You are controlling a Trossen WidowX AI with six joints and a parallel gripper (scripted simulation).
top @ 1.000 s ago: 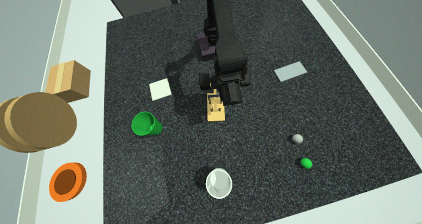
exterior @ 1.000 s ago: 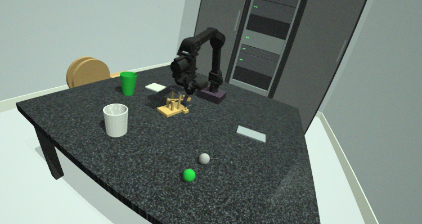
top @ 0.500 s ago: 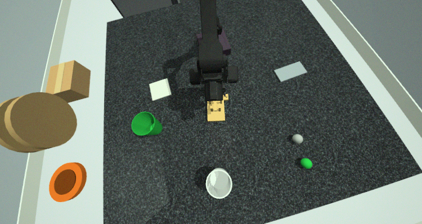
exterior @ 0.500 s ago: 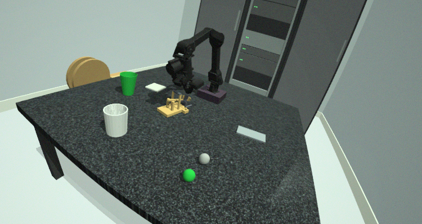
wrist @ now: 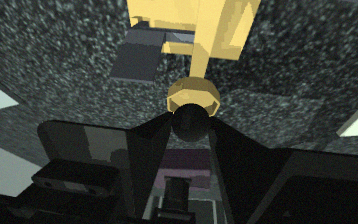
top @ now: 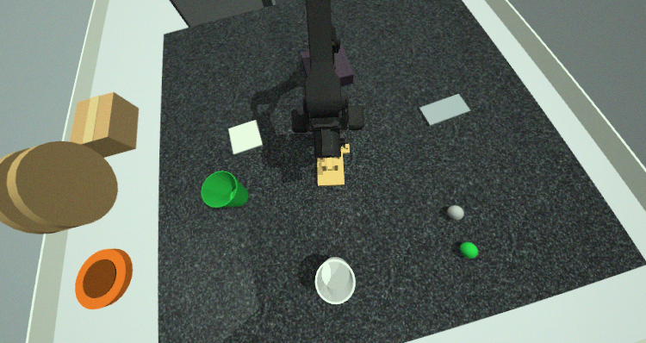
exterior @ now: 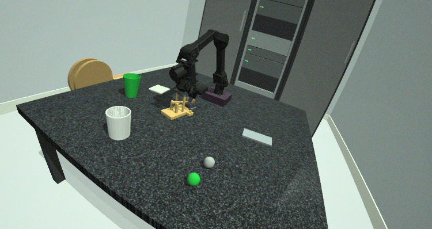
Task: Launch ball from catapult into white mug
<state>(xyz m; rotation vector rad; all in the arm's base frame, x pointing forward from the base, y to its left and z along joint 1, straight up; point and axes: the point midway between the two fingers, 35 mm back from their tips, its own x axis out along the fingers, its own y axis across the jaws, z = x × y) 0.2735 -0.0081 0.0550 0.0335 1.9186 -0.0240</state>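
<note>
Right now my gripper tip is 10 mm below the black ball. The rest, counted from my gripper tip: white tile: 20 mm behind, 290 mm to the right, 70 mm below; green cup: 190 mm ahead, 290 mm to the right, 40 mm below; grey plate: 60 mm behind, 390 mm to the left, 70 mm below.
</note>
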